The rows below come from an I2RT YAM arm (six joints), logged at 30 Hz.
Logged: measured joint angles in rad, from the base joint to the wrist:
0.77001 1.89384 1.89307 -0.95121 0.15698 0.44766
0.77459 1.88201 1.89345 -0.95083 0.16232 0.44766
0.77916 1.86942 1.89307 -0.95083 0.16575 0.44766
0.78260 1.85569 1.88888 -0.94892 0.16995 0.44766
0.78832 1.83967 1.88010 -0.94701 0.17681 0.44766
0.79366 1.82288 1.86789 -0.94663 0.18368 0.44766
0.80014 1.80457 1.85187 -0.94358 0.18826 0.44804
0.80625 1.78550 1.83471 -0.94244 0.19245 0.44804
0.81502 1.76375 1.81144 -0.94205 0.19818 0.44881
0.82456 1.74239 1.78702 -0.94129 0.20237 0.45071
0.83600 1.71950 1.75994 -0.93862 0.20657 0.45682
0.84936 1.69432 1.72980 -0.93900 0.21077 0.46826
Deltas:
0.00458 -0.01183 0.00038 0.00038 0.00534 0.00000
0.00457 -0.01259 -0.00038 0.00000 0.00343 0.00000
0.00344 -0.01373 -0.00419 0.00191 0.00420 0.00000
0.00572 -0.01602 -0.00878 0.00191 0.00686 0.00000
0.00534 -0.01679 -0.01221 0.00038 0.00687 0.00000
0.00648 -0.01831 -0.01602 0.00305 0.00458 0.00038
0.00611 -0.01907 -0.01716 0.00114 0.00419 0.00000
0.00877 -0.02175 -0.02327 0.00039 0.00573 0.00077
0.00954 -0.02136 -0.02442 0.00076 0.00419 0.00190
0.01144 -0.02289 -0.02708 0.00267 0.00420 0.00611
0.01336 -0.02518 -0.03014 -0.00038 0.00420 0.01144

